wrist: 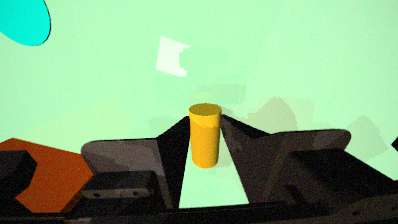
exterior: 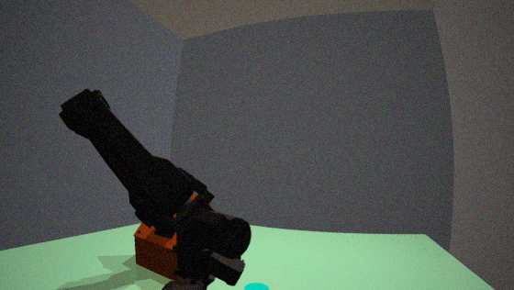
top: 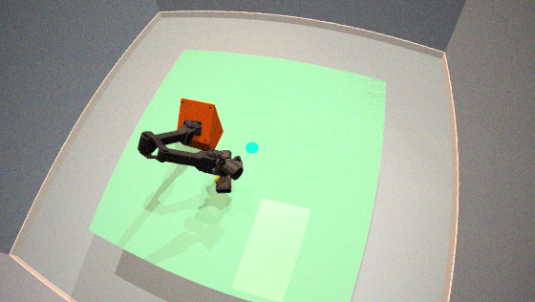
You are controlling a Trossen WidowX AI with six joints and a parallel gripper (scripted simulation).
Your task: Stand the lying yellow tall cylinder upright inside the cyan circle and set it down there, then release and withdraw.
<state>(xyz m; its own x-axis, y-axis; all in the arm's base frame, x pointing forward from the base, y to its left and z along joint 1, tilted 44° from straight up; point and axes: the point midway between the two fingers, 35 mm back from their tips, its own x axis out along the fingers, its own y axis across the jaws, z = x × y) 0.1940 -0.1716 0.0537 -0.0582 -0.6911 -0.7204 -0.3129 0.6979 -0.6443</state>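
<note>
The cyan circle is 5 cm ahead of my gripper tip, 19 cm to the left of it and 2 cm below it. The rest, counted from my gripper tip: yellow tall cylinder: 2 cm behind, 1 cm to the right.
</note>
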